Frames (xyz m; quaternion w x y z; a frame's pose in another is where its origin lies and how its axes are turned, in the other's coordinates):
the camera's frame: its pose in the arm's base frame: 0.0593 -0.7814 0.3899 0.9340 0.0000 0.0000 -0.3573
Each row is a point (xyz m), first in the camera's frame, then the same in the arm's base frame.
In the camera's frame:
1: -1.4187 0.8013 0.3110
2: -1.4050 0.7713 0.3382
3: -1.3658 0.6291 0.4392
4: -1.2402 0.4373 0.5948
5: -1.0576 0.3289 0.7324
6: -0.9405 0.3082 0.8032
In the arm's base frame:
1: -0.4624 0.7622 0.7009
2: -0.4722 0.7307 0.7281
3: -0.5379 0.5986 0.8291
4: -0.5724 0.3720 0.9847
5: -0.5088 0.1694 1.1223
6: -0.4354 0.0758 1.1931

